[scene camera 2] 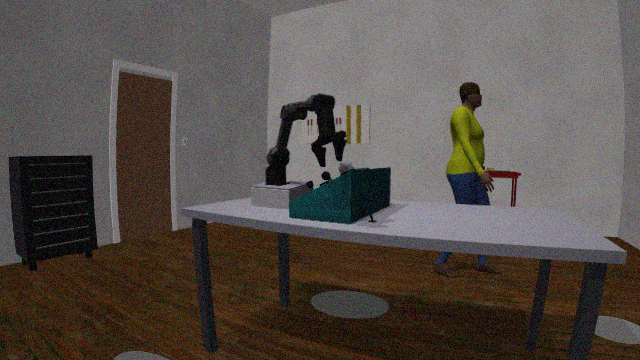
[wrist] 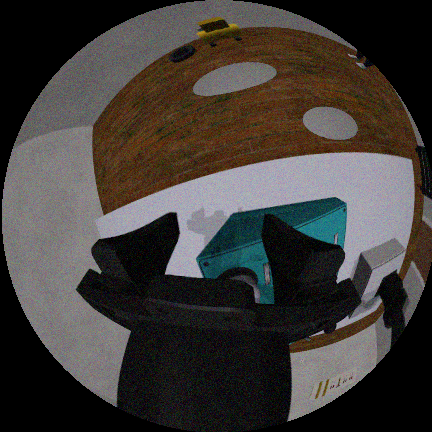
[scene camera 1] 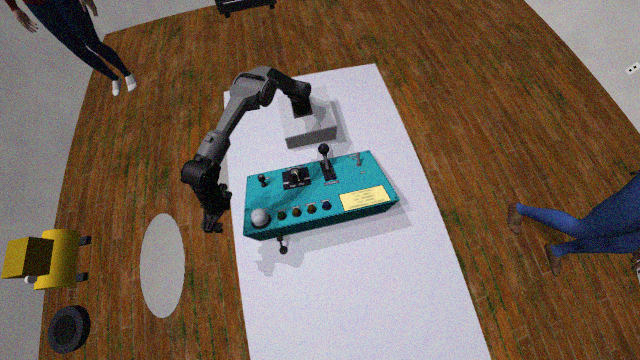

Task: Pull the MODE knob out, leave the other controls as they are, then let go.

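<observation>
The teal control panel (scene camera 1: pixel 325 193) (scene camera 2: pixel 325 204) (wrist: pixel 300 213) stands on the white table. It bears a white ball knob (scene camera 1: pixel 260 217) (scene camera 2: pixel 345 167), a small black knob (scene camera 1: pixel 262 179), a selector (scene camera 1: pixel 296 176), a black ball-topped lever (scene camera 1: pixel 324 150), a toggle (scene camera 1: pixel 358 159) and a row of coloured buttons. Another black knob (scene camera 1: pixel 283 249) (scene camera 2: pixel 372 218) sticks out low from the long side wall. The labels are too small to read, so I cannot tell which is MODE. My gripper (scene camera 1: pixel 220 218) (scene camera 2: pixel 331 162) (wrist: pixel 219 223) is open and empty, above the panel's white-knob end, touching no control.
The arm's grey base block (scene camera 1: pixel 311 136) (scene camera 2: pixel 272 196) (wrist: pixel 382 252) stands behind the panel. A yellow label plate (scene camera 1: pixel 365 198) lies on the panel's far end. The white table (scene camera 1: pixel 360 290) (scene camera 2: pixel 475 227) carries both. A person (scene camera 1: pixel 590 227) (scene camera 2: pixel 467 145) stands beyond the table.
</observation>
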